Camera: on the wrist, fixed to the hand. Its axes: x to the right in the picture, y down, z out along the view.
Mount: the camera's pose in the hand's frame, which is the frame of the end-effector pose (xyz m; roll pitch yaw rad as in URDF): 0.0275 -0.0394 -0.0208 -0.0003 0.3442 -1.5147
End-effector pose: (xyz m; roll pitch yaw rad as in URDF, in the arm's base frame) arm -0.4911 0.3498 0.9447 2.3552 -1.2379 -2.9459
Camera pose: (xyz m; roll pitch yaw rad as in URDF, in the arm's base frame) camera -0.5039 0.3039 0.9664 1.8527 0.0897 -1.8112
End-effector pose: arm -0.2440 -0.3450 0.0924 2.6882 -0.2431 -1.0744
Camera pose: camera -0.1923 -0.3470 0.1004 2.8728 0.0926 0.4187
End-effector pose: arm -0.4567 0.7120 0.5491 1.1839 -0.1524 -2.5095
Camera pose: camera -0.4815 0.6884 0.5095 1.3497 1.3613 -2.7135
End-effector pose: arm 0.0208 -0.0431 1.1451 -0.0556 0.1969 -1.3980
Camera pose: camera -0.0151 -0.0730 1.1215 -0.2091 0.2937 -2.9729
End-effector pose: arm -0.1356 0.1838 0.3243 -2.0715 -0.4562 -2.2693
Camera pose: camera -0.1383 0.1795 0.3764 1.8925 -1.1405 0.4912
